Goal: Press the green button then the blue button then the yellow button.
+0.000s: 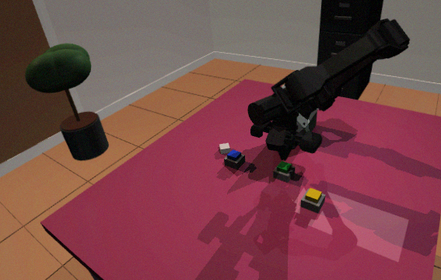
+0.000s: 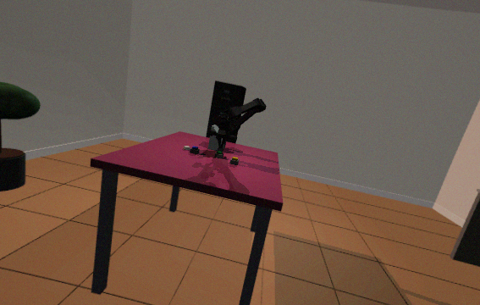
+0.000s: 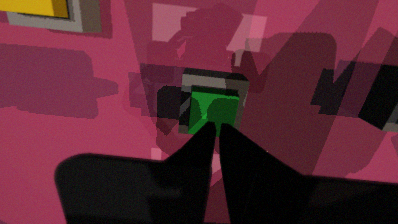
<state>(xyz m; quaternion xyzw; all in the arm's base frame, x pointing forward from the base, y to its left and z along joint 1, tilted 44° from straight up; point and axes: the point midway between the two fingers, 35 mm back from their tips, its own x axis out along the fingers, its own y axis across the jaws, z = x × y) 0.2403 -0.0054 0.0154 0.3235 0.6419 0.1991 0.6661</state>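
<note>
Right now my gripper tip is 3 cm above the green button. From my gripper tip the other things lie so: blue button: 16 cm to the right, 3 cm below, 1 cm behind; small white block: 22 cm to the right, 6 cm behind, 5 cm below; yellow button: 10 cm to the left, 8 cm ahead, 3 cm below.
</note>
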